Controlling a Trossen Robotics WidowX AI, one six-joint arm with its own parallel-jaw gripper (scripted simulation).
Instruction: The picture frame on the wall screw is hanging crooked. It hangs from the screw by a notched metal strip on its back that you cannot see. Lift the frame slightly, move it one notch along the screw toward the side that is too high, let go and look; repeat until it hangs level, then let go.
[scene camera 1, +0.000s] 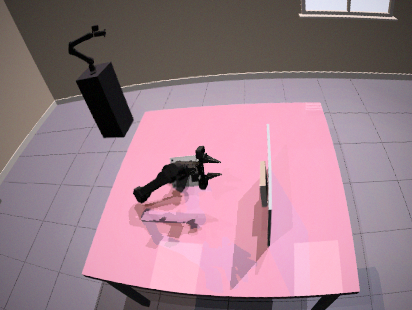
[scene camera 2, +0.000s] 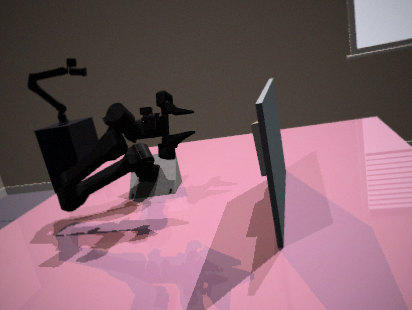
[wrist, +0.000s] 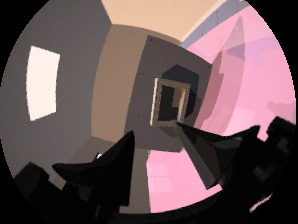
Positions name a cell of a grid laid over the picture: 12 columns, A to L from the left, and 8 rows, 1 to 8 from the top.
gripper: scene camera 1 G5; scene camera 2 F4; wrist G5
